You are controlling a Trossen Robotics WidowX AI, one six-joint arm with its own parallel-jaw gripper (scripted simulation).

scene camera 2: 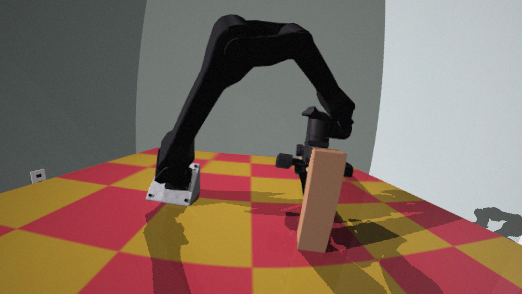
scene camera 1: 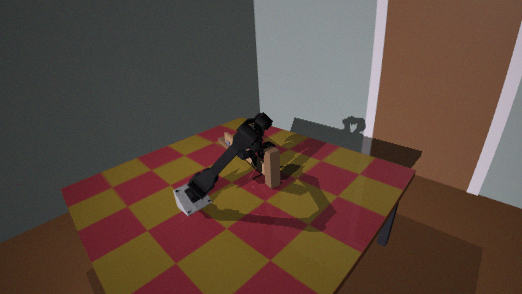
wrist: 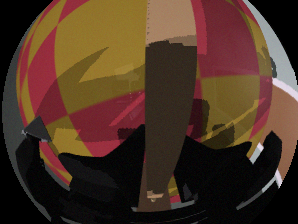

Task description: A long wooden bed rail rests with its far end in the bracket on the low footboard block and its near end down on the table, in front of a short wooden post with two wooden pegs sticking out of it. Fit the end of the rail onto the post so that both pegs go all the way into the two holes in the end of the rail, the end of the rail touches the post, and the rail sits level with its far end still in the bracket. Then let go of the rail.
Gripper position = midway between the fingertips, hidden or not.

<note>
I see my gripper (scene camera 2: 307, 196) and a short wooden post (scene camera 1: 271, 155).
My gripper also shows in the wrist view (wrist: 154, 128).
</note>
